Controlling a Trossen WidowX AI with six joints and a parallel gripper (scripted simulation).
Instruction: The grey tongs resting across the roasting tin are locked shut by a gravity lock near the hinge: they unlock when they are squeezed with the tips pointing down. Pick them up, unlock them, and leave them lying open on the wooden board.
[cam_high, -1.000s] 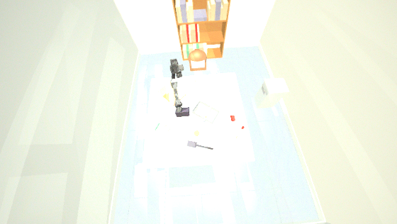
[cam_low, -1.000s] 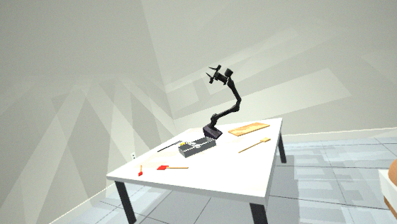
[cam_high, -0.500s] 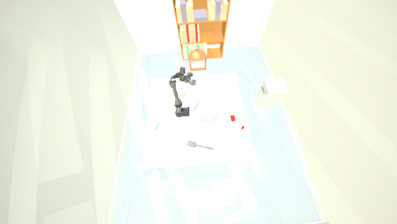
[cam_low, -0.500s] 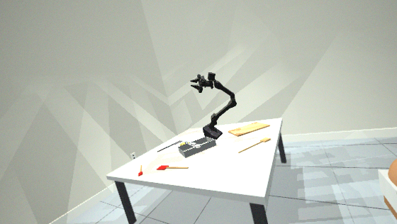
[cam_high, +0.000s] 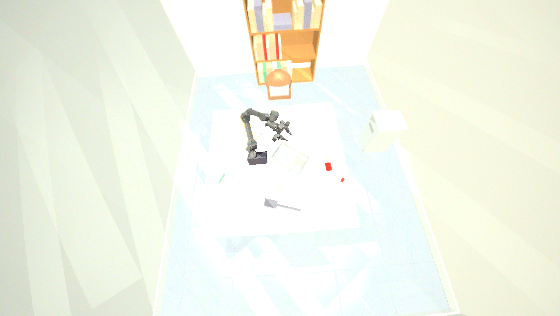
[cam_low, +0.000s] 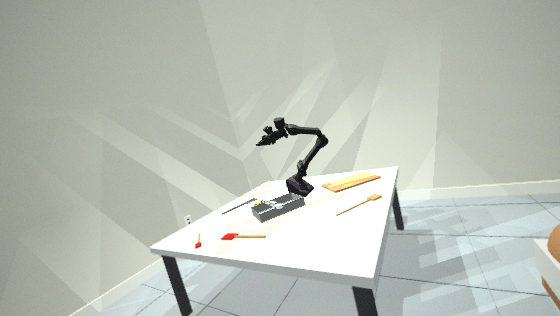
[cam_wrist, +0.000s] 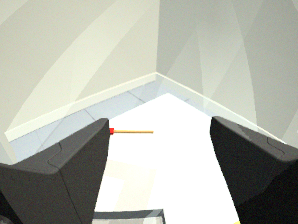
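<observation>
The yellow lock piece lies 38 cm below my gripper tip and 5 cm to the right of it. Round my gripper tip: dark thin tool 44 cm below, 40 cm to the right, 10 cm behind; then red spatula 43 cm below, 35 cm ahead, 2 cm to the left; then grey roasting tin 41 cm below, 4 cm to the left.
</observation>
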